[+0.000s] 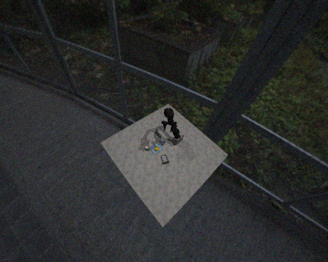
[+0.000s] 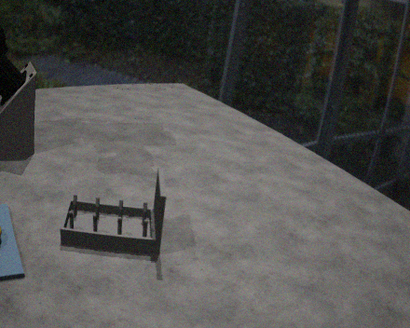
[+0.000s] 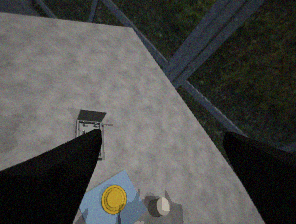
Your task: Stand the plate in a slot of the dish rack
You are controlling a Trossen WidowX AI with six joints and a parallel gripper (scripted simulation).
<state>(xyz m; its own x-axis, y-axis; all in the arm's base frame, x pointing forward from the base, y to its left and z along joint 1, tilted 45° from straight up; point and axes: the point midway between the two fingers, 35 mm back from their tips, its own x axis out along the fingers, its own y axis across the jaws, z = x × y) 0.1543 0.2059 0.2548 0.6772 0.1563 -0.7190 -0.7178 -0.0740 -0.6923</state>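
Right now the yellow plate is 100 mm ahead of my gripper tip, 40 mm to the right of it and 390 mm below it. Also, from my gripper tip: grey dish rack (90 mm ahead, 150 mm to the left, 380 mm below); then light blue mat (100 mm ahead, 50 mm to the right, 400 mm below); then blue spoon (20 mm behind, 100 mm to the right, 400 mm below).
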